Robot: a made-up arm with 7 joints. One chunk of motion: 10 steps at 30 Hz.
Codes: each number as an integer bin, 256 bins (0 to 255) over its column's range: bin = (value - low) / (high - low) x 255, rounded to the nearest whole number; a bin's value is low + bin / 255 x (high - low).
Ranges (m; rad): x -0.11..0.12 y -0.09..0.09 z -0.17..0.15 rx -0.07..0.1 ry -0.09..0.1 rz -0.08..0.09
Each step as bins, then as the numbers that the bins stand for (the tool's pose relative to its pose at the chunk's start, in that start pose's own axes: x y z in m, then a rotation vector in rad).
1 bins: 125 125 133 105 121 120
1 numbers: 0.0027 -0.0018 -0.0031 0.0000 0.0002 0.0000
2 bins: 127 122 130 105 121 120
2 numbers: 0.0045 -0.0039 -0.0069 0.0000 0.0002 0.0000
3 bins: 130 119 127 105 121 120
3 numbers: 0.0073 -0.0060 -0.0106 0.0000 0.0002 0.0000
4 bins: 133 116 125 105 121 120
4 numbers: 0.0100 -0.0081 -0.0131 0.0000 0.0002 0.0000
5 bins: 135 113 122 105 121 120
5 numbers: 0.0118 -0.0102 -0.0169 0.0000 0.0002 0.0000
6 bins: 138 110 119 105 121 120
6 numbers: 0.0145 -0.0124 -0.0207 0.0000 0.0002 0.0000
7 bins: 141 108 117 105 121 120
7 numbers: 0.0172 -0.0138 -0.0232 0.0000 0.0002 0.0000
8 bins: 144 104 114 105 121 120
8 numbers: 0.0199 -0.0166 -0.0269 0.0000 0.0002 0.0000
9 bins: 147 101 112 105 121 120
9 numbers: 0.0226 -0.0187 -0.0295 0.0000 0.0002 0.0000
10 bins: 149 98 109 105 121 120
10 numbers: 0.0244 -0.0208 -0.0332 0.0000 0.0002 0.0000
